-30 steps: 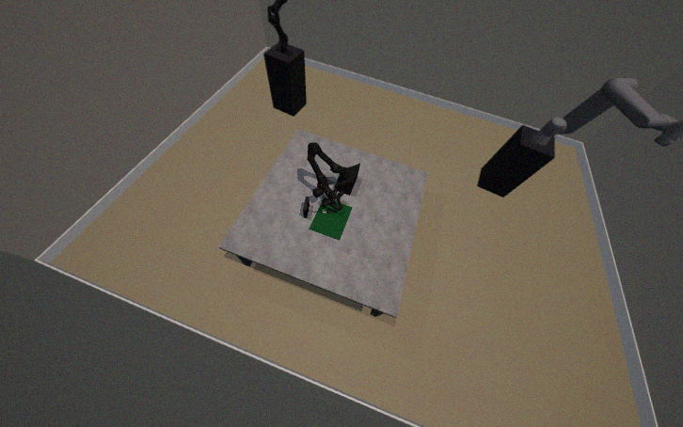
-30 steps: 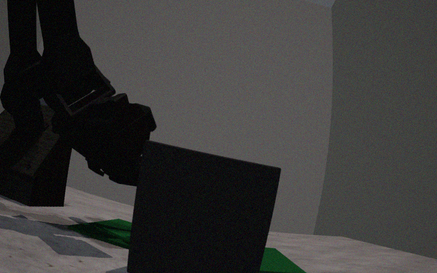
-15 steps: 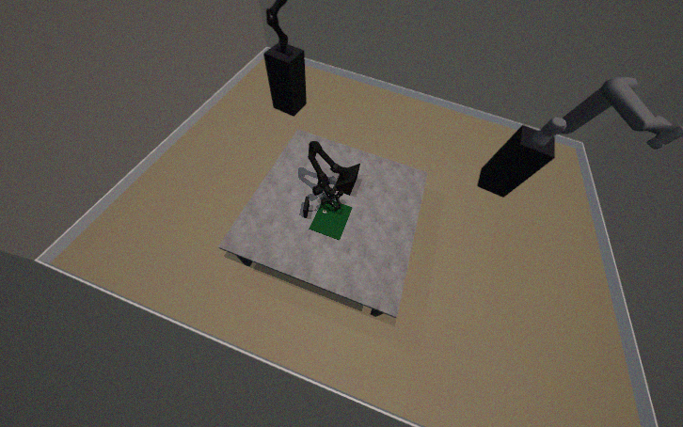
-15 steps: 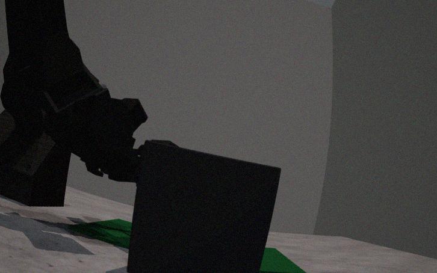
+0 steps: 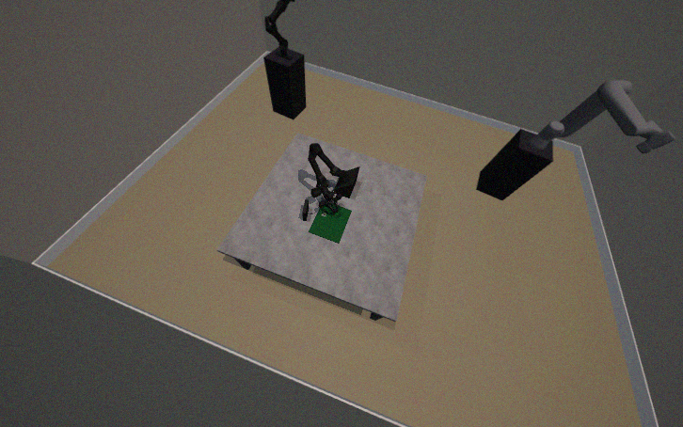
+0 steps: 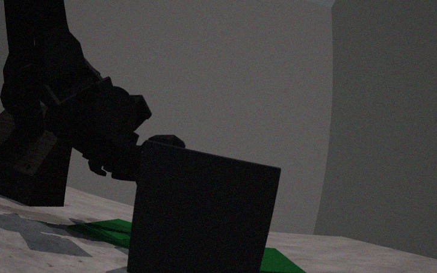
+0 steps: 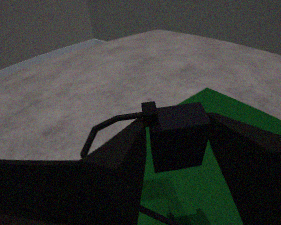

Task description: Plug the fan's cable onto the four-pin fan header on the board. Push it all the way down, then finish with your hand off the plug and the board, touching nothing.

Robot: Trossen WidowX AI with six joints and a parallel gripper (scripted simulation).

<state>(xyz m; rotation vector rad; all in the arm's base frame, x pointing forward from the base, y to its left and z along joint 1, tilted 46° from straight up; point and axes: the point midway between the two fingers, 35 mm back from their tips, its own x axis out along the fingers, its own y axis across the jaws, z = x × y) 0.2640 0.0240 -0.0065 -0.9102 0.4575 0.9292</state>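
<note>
Now: gripper tip 11 cm above the green board, 5 cm short of it and 1 cm to the left of it. Round my gripper tip: fan header: 10 cm below, 8 cm to the right, 3 cm ahead; then fan: 20 cm to the right, 9 cm ahead, 4 cm below; then dark fan plug: 1 cm below.
</note>
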